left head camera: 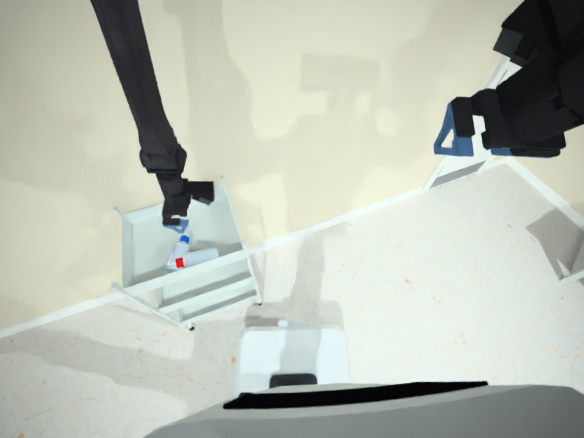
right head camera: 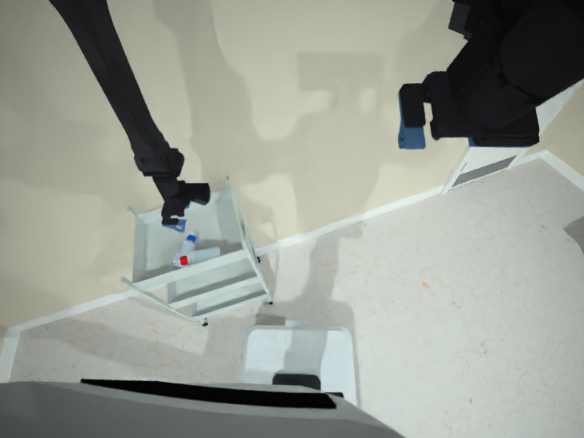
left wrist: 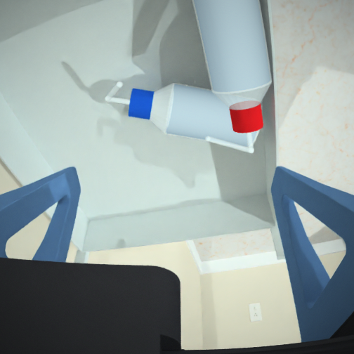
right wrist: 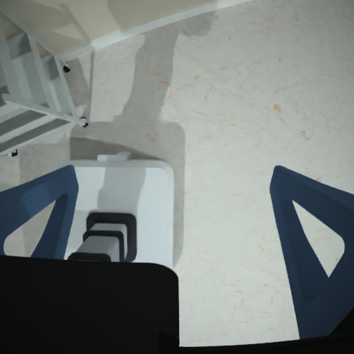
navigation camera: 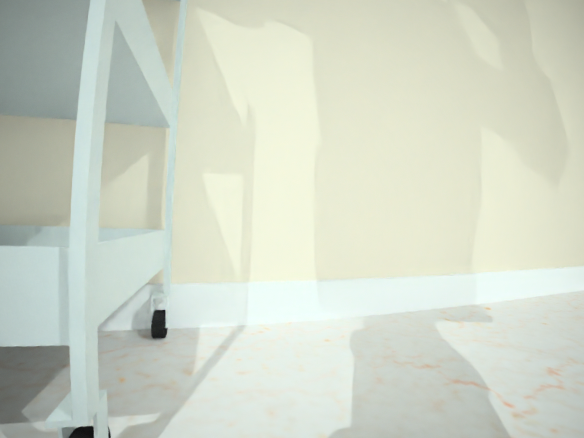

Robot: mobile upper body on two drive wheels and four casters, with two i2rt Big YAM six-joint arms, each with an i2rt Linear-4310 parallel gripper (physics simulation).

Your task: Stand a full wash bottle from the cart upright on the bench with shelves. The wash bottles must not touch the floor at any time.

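Frame: origin at the left arm's base, x back, y left, z down, level; millimetres.
Seen in the pictures: left gripper, fingertip midpoint: (left head camera: 183,219) (right head camera: 184,219); right gripper, fingertip midpoint: (left head camera: 463,150) (right head camera: 435,142).
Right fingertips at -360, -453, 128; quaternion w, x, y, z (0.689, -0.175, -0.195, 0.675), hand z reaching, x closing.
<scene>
Pixels of each thing's top centre, then the offset from my right fingertips to it, as dx, dy, dz. "*": a spot on its surface instead.
- pale wash bottle with a blue cap, surface spot: (left head camera: 179,252) (right head camera: 184,250) * -132, +639, +562
- wash bottle with a red cap, surface spot: (left head camera: 202,257) (right head camera: 205,255) * -106, +545, +549
A pale wash bottle with a blue cap (left head camera: 179,252) (right head camera: 186,247) (left wrist: 192,112) lies on its side in the top tray of the white cart (left head camera: 127,250) (right head camera: 140,245) (navigation camera: 85,200). A wash bottle with a red cap (left head camera: 202,257) (right head camera: 206,255) (left wrist: 232,50) lies along the tray wall, its cap end over the blue-capped bottle's base. Fill levels are hard to tell. My left gripper (left head camera: 179,224) (right head camera: 182,216) (left wrist: 175,177) is open and empty above the tray, beside the bottles. My right gripper (left head camera: 482,150) (right head camera: 446,142) (right wrist: 173,176) is open and empty, away from the cart.
The cart has lower shelves and a raised tray wall around the bottles. A beige wall runs behind it. My white base (left head camera: 255,355) (right head camera: 257,350) (right wrist: 160,200) is near the cart. A white structure (right head camera: 482,165) stands at the wall on the right; whether it is the bench is unclear.
</scene>
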